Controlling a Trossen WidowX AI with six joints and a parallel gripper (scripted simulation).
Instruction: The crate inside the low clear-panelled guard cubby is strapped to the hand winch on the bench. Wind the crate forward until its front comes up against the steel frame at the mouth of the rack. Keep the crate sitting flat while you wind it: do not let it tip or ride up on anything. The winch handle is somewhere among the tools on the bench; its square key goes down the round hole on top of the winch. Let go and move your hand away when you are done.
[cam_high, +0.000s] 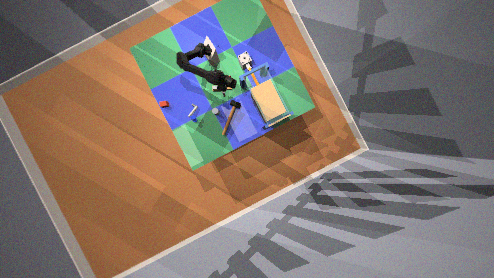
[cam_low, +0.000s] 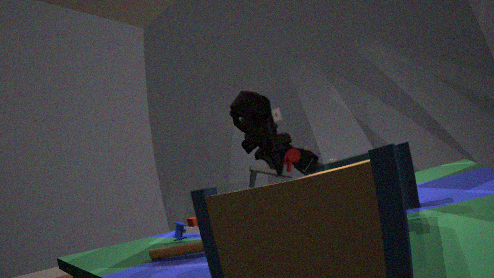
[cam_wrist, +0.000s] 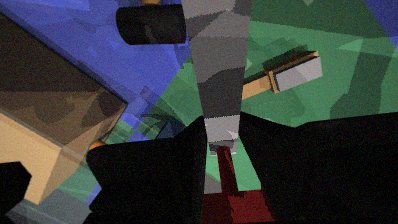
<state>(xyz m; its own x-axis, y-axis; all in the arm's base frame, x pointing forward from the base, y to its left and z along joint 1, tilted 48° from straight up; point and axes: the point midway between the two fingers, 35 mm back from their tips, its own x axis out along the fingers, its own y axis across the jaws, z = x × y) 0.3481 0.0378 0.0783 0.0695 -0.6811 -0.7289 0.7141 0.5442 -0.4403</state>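
Right now the red grip is 30 mm behind my gripper tip, 30 mm to the left of it and 30 mm above it. Also, from my gripper tip: blue-framed guard cubby 250 mm ahead, 240 mm to the left, 80 mm below; then winch 170 mm behind, 260 mm to the left, 130 mm below; then blue piece 40 mm ahead, 410 mm to the right, 130 mm below.
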